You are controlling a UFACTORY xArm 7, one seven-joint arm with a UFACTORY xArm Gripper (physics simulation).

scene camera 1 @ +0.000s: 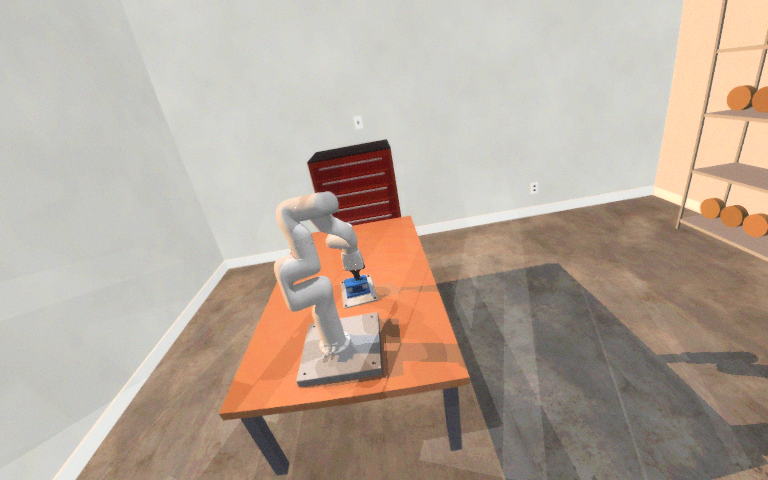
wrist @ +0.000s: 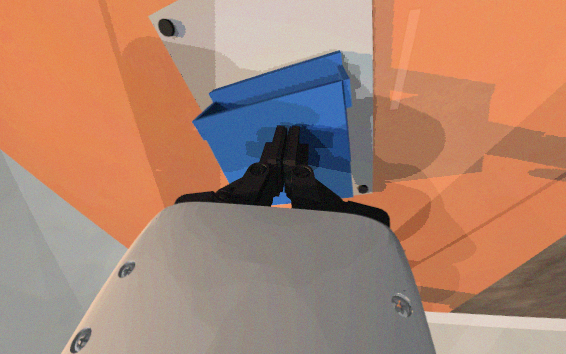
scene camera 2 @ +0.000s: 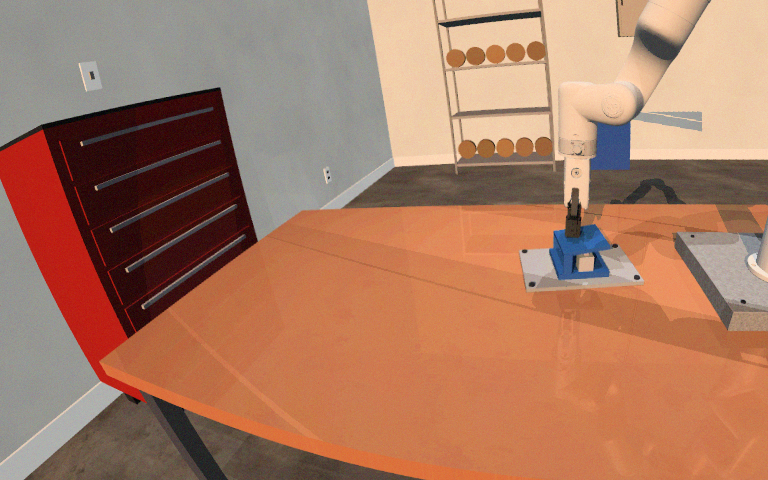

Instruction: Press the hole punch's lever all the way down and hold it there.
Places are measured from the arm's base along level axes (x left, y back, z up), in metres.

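Where they show: gripper, between the fingertips: (scene camera 1: 357, 278) (wrist: 288, 142) (scene camera 2: 572, 235); arm's base, origin of its link: (scene camera 1: 335, 343).
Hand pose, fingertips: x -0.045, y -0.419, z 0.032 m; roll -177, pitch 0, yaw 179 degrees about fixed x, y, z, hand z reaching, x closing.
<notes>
Each offset is from my fingertips to the top centre of the thing. "*": to the spot under its first point. Level surfaces: height alone.
The blue hole punch {dz +0.005, dx +0.009, dy +0.015 m} (scene camera 1: 357, 289) (scene camera 2: 566, 267) stands on a pale plate {dz -0.057, dx +0.009, dy +0.015 m} (scene camera 1: 360, 302) (scene camera 2: 539, 278) (wrist: 295, 25) with dark bolts at its corners. Its broad blue lever {dz +0.005, dx +0.008, dy +0.018 m} (scene camera 2: 589, 242) (wrist: 272, 112) lies over the body, close to level. In scene camera 2 a gap shows under the lever's free edge, with a beige block {* dz -0.029, dx +0.060, dy +0.030 m} (scene camera 2: 585, 262) inside. My gripper (scene camera 1: 356, 277) (scene camera 2: 573, 234) (wrist: 288, 142) is shut and empty, pointing down. Its fingertips are at the lever's top and appear to touch it; the exact contact is hidden.
The punch's plate sits on the orange table {dz -0.069 m} (scene camera 1: 390, 243) (scene camera 2: 368, 339) (wrist: 50, 100). The arm's thick grey base plate (scene camera 1: 362, 362) (scene camera 2: 702, 283) is nearby. A red drawer cabinet (scene camera 1: 355, 181) (scene camera 2: 164, 186) stands beyond the table's far end.
</notes>
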